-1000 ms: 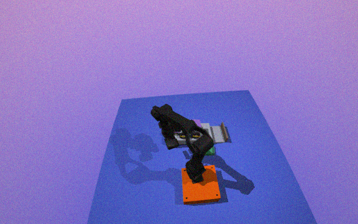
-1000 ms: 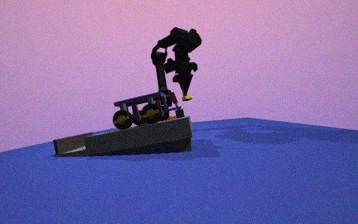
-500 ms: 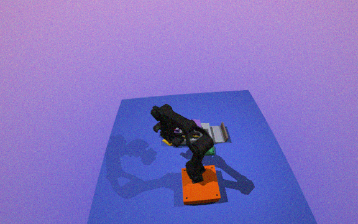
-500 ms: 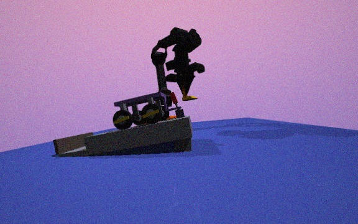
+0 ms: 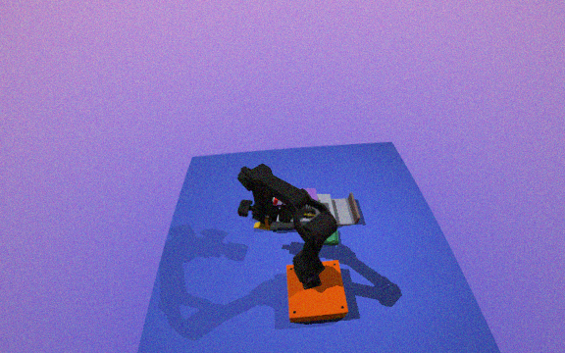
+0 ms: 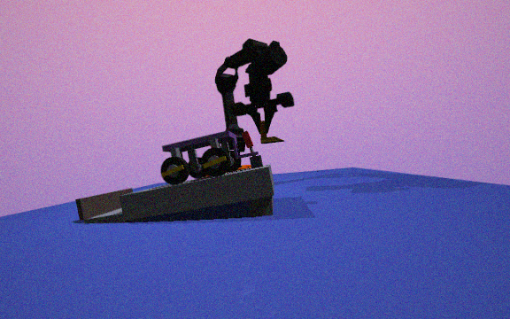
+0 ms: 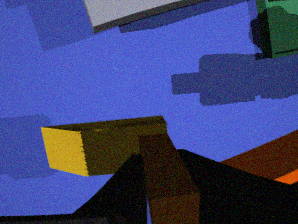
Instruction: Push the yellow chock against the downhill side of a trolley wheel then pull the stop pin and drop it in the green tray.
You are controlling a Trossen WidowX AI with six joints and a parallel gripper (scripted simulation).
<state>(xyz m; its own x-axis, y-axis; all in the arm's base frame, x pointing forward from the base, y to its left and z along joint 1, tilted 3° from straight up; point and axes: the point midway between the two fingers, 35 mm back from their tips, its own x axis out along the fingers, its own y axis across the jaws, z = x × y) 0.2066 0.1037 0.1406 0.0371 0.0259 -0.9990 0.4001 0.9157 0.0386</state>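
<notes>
My gripper tip is now 12 cm short of the trolley, 15 cm to the left of it and 6 cm above it. Also, from my gripper tip: grey ramp 12 cm ahead, 16 cm to the right, 13 cm below; then yellow chock 1 cm ahead, 2 cm to the left, 1 cm below; then red-headed stop pin 12 cm ahead, 5 cm to the right, 5 cm below.
</notes>
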